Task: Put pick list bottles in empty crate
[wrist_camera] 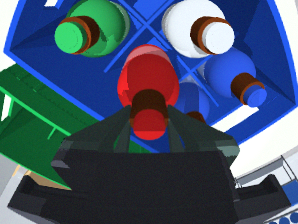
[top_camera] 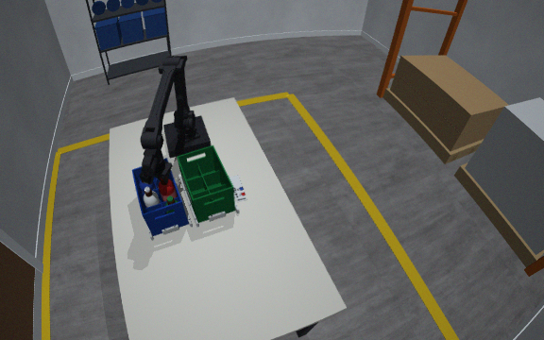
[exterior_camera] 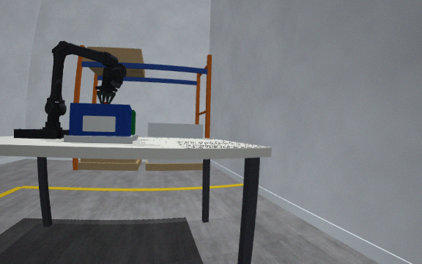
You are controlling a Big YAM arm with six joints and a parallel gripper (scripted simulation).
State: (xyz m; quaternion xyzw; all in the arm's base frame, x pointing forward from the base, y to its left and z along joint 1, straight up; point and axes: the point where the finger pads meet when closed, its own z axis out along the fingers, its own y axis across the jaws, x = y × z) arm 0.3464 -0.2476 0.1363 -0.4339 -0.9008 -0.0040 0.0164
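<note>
The red bottle is 6 cm below my hand. Also, from my hand: blue crate: 10 cm below, 5 cm to the right; blue bottle: 10 cm below, 9 cm behind; white bottle: 10 cm below, 9 cm to the right, 1 cm behind.
</note>
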